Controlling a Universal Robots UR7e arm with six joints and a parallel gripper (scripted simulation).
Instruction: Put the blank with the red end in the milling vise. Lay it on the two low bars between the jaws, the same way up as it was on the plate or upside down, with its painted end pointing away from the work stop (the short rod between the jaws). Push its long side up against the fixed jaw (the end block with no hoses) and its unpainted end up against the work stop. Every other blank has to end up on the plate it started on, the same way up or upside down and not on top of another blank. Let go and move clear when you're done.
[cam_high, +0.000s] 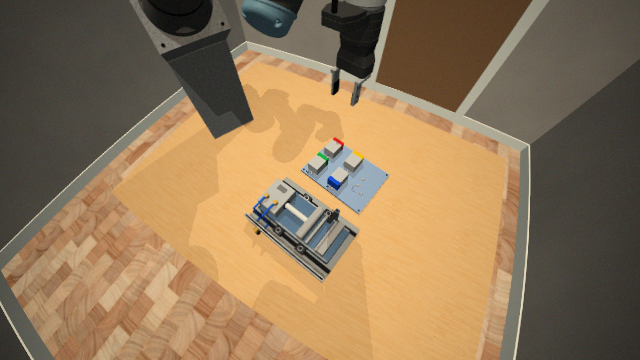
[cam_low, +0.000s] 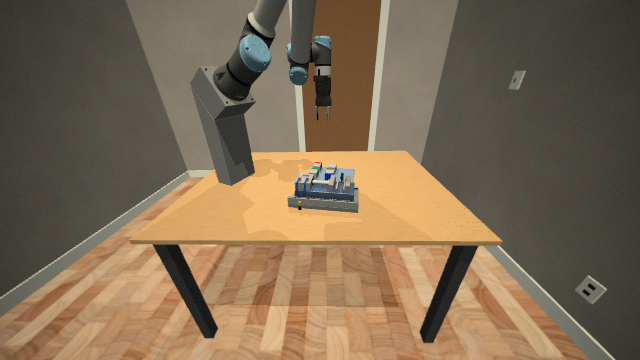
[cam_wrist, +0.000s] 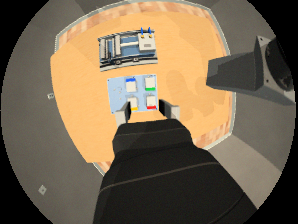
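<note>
Now: hand 10 mm past the red-ended blank, 70 mm to the right of it and 300 mm above it. Also, from my hand: green-ended blank: 60 mm behind, 10 mm to the right, 300 mm below; then yellow-ended blank: 60 mm ahead, 10 mm to the left, 300 mm below; then blue-ended blank: 10 mm ahead, 60 mm to the right, 300 mm below.
</note>
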